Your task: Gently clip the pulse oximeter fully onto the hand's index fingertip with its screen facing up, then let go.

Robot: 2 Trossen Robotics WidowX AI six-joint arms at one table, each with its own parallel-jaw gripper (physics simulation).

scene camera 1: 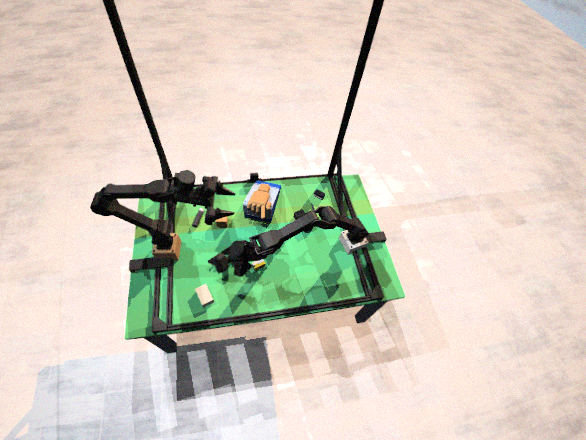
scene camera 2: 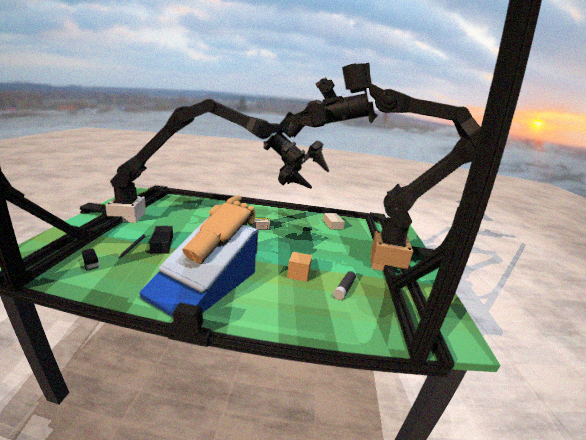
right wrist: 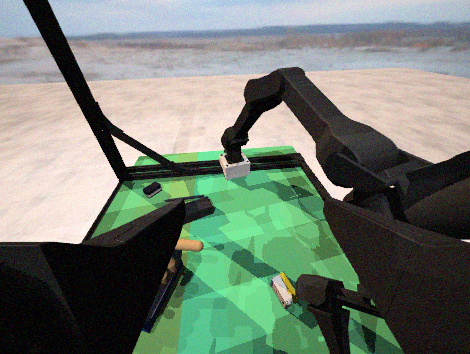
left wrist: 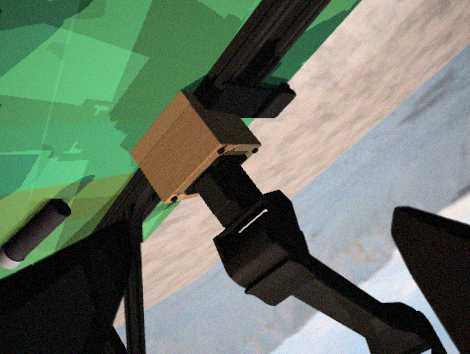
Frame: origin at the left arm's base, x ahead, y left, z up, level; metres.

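Seen in the pictures: left gripper, fingertip midpoint: (scene camera 2: pixel 320 179) (left wrist: pixel 263 227); right gripper, fingertip midpoint: (scene camera 1: pixel 235 203) (scene camera 2: pixel 290 119) (right wrist: pixel 254 205); left arm's base, origin of the base link: (scene camera 1: pixel 354 237) (scene camera 2: pixel 125 200) (right wrist: pixel 234 158); right arm's base, origin of the base link: (scene camera 1: pixel 164 242) (scene camera 2: pixel 393 240) (left wrist: pixel 215 173).
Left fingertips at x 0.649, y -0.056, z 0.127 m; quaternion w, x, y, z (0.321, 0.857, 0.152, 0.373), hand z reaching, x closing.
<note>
Offsets run from my left fingertips to a thing's middle. "spot": to the spot under its first point.
A small white-and-yellow device @[dx -0.177, dy +0.014, dz -0.169 m] (scene camera 1: pixel 258 264) (scene camera 2: pixel 262 223) (right wrist: pixel 283 290), apparently the pulse oximeter, lies on the table, apart from the hand. Its screen cannot be made out. The tan hand (scene camera 1: pixel 260 198) (scene camera 2: pixel 220 227) rests on a blue wedge @[spot: dx -0.258, dy -0.356, dz -0.149 m] (scene camera 2: pixel 227 280) with a pale pad. Its extended index finger (right wrist: pixel 191 245) is bare. My left gripper (scene camera 1: pixel 228 270) (scene camera 2: pixel 318 178) is open and empty, high above the table and near the device in scene camera 1. My right gripper (scene camera 1: pixel 232 203) (right wrist: pixel 254 205) is open and empty, raised to the left of the hand in scene camera 1.
An orange cube @[dx -0.085, dy -0.268, dz -0.160 m] (scene camera 1: pixel 221 222) (scene camera 2: pixel 299 266) and a dark cylinder @[dx +0.022, dy -0.328, dz -0.172 m] (scene camera 1: pixel 198 217) (scene camera 2: pixel 345 286) (left wrist: pixel 37 230) lie near the right arm. A cream block @[dx +0.087, dy +0.072, dz -0.170 m] (scene camera 1: pixel 204 295) (scene camera 2: pixel 334 221), black box @[dx -0.466, dy -0.136, dz -0.168 m] (scene camera 2: pixel 161 239), pen @[dx -0.546, dy -0.163, dz -0.181 m] (scene camera 2: pixel 132 246) and small black item @[dx -0.617, dy -0.264, dz -0.169 m] (scene camera 1: pixel 319 194) (scene camera 2: pixel 90 258) (right wrist: pixel 152 189) also lie on the table.
</note>
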